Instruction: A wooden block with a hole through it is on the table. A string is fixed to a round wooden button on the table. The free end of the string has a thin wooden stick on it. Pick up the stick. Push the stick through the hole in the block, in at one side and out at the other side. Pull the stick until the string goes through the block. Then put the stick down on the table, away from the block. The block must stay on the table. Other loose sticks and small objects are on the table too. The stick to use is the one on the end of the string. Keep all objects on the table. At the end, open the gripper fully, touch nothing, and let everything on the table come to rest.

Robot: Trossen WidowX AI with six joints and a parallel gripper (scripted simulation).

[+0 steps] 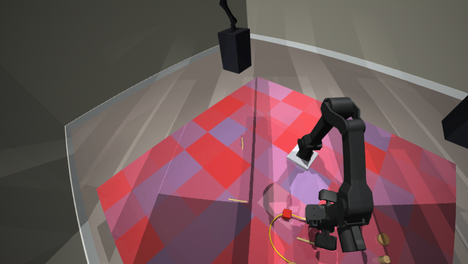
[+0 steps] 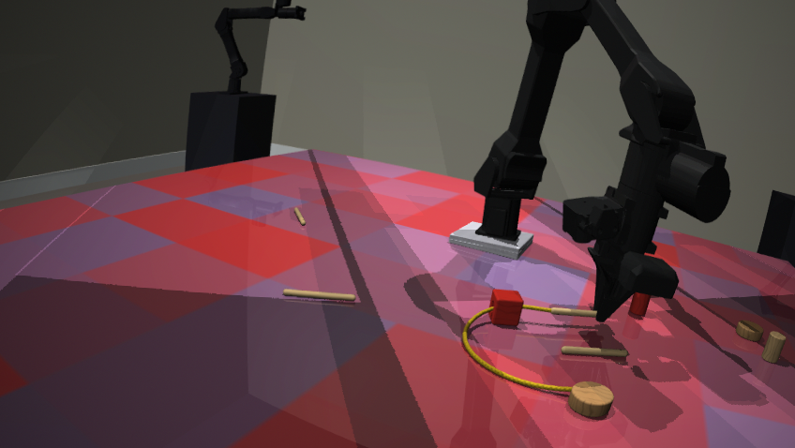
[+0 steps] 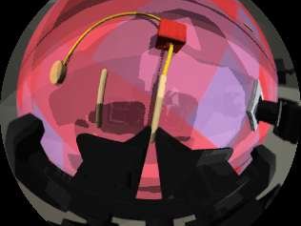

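Now: gripper tip 4 cm to the left of the thin wooden stick, 1 cm below it and 1 cm short of it. Also, from my gripper tip: red cylinder: 8 cm behind, 6 cm to the left, 1 cm above; red block: 11 cm to the right, 4 cm ahead, 1 cm above; round wooden button: 18 cm ahead.
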